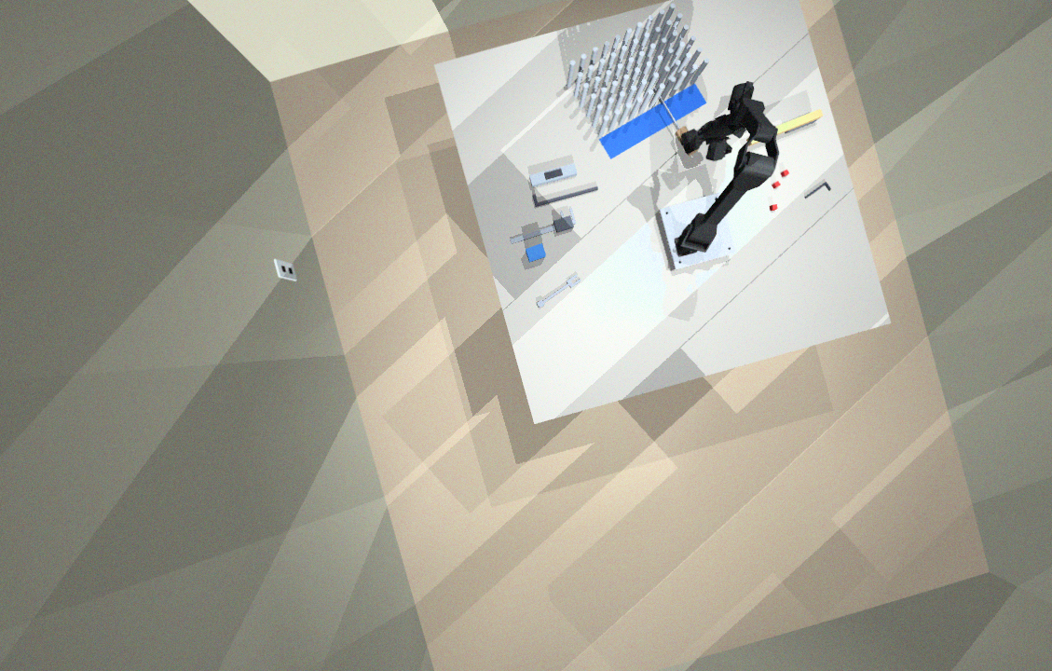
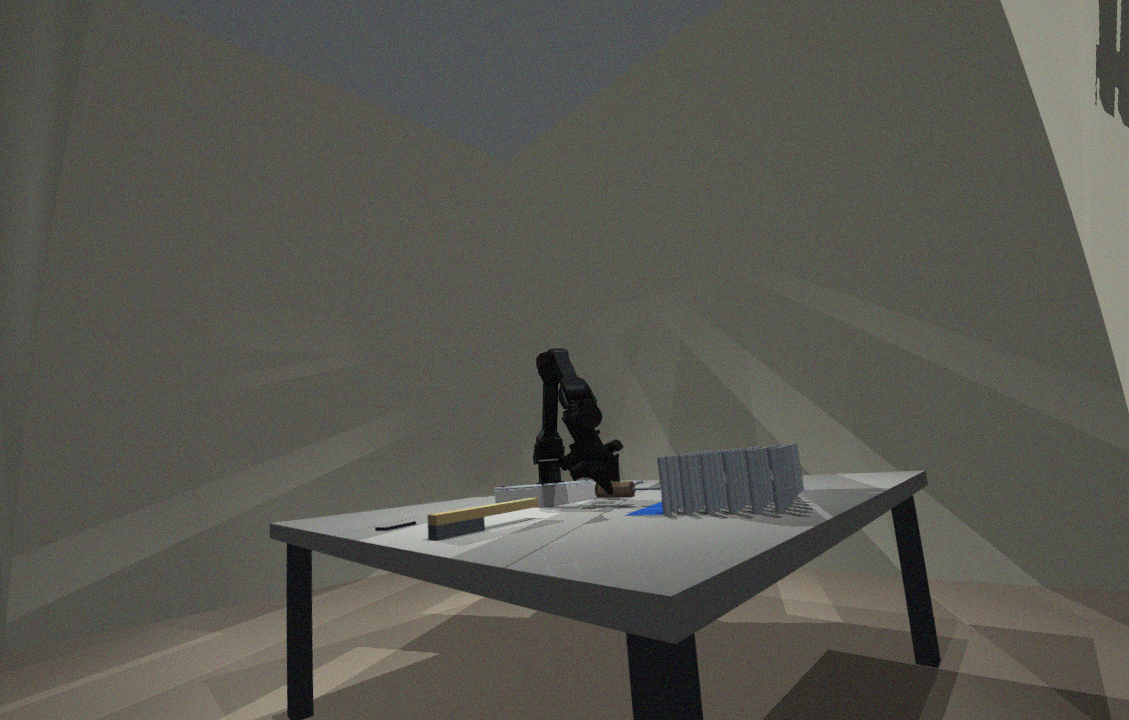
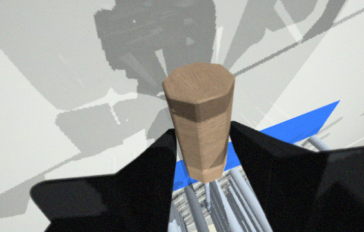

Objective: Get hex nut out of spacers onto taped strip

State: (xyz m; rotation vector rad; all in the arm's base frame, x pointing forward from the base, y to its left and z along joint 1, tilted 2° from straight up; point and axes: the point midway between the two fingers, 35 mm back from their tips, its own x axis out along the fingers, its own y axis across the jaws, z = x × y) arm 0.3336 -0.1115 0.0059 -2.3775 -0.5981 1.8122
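Now: gripper tip 11 cm short of the blue taped strip, 8 cm to the right of it and 4 cm above it. Also, from my gripper tip: wooden-handled pick: 10 cm ahead, 3 cm to the left; grey bar: 1 cm ahead, 46 cm to the left, 2 cm below; blue block: 23 cm behind, 59 cm to the left, 2 cm below.
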